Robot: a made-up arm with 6 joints. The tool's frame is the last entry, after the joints.
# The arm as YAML. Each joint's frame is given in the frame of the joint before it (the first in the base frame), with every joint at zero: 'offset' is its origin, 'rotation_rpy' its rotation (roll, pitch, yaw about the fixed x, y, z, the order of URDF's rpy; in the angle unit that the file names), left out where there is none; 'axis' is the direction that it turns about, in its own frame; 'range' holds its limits. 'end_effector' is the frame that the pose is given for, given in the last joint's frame.
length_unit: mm
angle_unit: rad
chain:
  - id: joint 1
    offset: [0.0, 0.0, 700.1]
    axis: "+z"
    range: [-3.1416, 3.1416]
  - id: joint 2
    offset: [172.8, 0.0, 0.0]
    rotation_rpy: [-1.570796, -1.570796, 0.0]
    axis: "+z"
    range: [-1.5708, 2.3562]
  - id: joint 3
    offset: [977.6, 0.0, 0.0]
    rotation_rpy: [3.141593, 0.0, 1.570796]
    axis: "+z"
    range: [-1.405, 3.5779]
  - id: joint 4
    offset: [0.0, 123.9, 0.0]
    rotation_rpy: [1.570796, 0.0, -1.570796]
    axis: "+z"
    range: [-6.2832, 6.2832]
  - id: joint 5
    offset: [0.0, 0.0, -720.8]
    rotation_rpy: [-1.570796, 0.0, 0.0]
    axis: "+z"
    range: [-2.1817, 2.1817]
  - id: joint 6
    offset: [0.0, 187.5, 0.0]
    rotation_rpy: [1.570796, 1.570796, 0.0]
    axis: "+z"
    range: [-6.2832, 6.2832]
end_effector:
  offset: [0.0, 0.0, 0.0]
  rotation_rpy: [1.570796, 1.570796, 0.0]
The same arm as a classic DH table. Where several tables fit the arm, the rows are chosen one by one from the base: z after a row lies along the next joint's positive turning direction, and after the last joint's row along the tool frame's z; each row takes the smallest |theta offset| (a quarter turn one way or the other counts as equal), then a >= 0, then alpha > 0; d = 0 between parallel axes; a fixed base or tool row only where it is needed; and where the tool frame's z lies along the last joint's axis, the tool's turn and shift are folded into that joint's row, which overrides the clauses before.
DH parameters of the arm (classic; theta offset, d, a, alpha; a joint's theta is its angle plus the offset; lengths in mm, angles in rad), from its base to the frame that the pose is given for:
joint 1: 0.0000 700.1 172.8 -1.5708
joint 2: -1.5708 0.0 977.6 3.1416
joint 3: 0.0000 0.0 123.9 -1.5708
joint 4: 0.0000 -720.8 0.0 1.5708
joint 5: 0.0000 0.0 0.0 -1.5708
joint 6: 1.5708 -187.5 0.0 1.5708
tool (fixed): -1.5708 0.0 0.0 0.0000
Joint limits (rad, base to tool): -3.1416..3.1416 -1.5708..2.3562 -1.4050..3.5779 -6.2832..6.2832 -2.1817..2.1817 -6.2832..6.2832

